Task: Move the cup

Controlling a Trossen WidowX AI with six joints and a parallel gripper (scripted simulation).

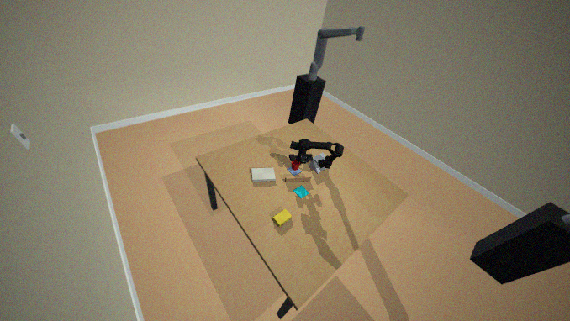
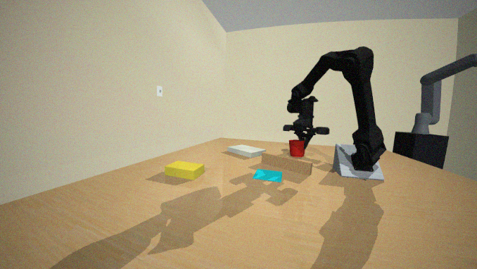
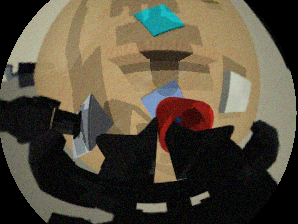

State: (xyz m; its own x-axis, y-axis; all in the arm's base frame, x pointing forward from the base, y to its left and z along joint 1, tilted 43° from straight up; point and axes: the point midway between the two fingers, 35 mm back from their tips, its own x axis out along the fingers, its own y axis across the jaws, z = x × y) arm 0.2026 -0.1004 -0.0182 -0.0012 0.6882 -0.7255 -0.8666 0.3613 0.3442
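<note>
The cyan pad lies 190 mm to the left of my gripper tip, 130 mm ahead of it and 80 mm below it. From my gripper tip the other things lie so: pale blue pad: 80 mm below, 30 mm ahead, 10 mm to the right; then brown block: 90 mm to the left, 80 mm ahead, 50 mm below; then red cup: 30 mm ahead, 20 mm to the right.
</note>
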